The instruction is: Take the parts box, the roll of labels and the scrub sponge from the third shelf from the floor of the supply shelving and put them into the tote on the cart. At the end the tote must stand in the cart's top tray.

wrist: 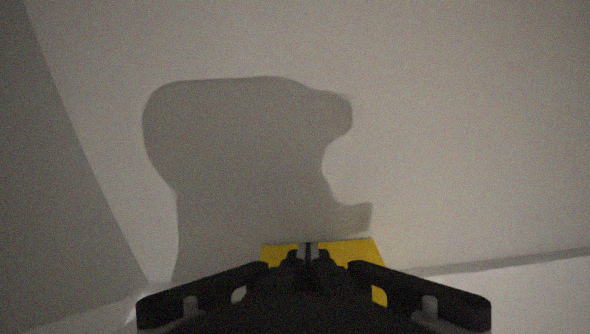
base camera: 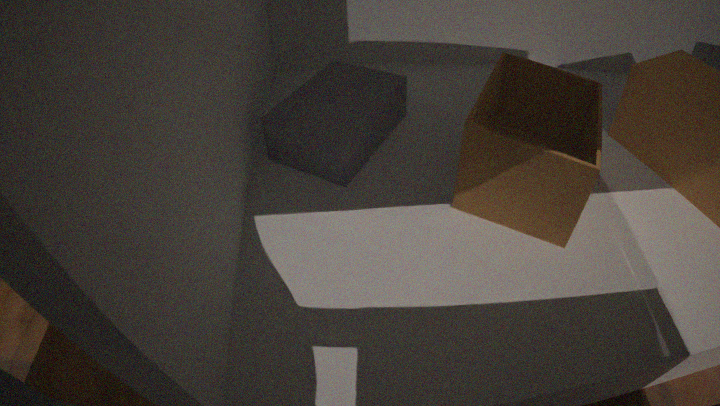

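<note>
A yellow block [wrist: 352,252], which looks like the scrub sponge, shows behind the fingers at the bottom middle of the wrist view, by the shelving's pale back panel [wrist: 450,125]. My gripper [wrist: 308,256] is shut, its fingertips together in front of the block with nothing seen between them. The fingers hide part of the block, and I cannot tell whether they touch it. The parts box, the roll of labels, the tote and the cart do not show in either view.
In the wrist view, a side panel [wrist: 40,150] stands at the left and a pale shelf board [wrist: 525,300] shows at lower right. In the base camera view, a dark box [base camera: 332,121], an open cardboard box [base camera: 524,186] and another cardboard box [base camera: 665,105] stand near a grey panel [base camera: 151,151].
</note>
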